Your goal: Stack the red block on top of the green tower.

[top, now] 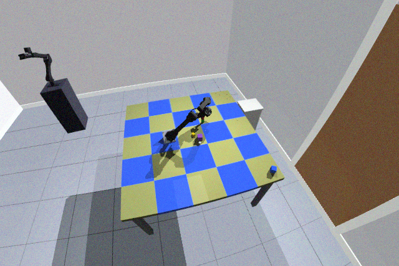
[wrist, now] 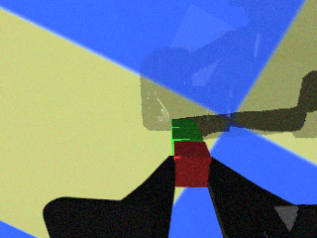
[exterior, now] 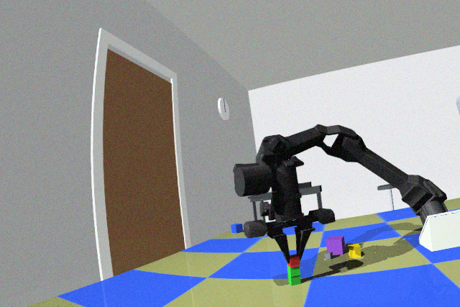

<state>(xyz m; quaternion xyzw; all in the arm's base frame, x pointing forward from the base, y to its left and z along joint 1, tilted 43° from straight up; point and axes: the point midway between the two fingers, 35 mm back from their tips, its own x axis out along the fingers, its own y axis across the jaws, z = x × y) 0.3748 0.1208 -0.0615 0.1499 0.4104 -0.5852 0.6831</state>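
Right now my gripper tip is right at the red block. Round my gripper tip: yellow block (150 mm behind, 150 mm to the right, 40 mm below); purple block (100 mm behind, 210 mm to the right, 30 mm below); blue block (360 mm ahead, 750 mm to the right, 30 mm below).
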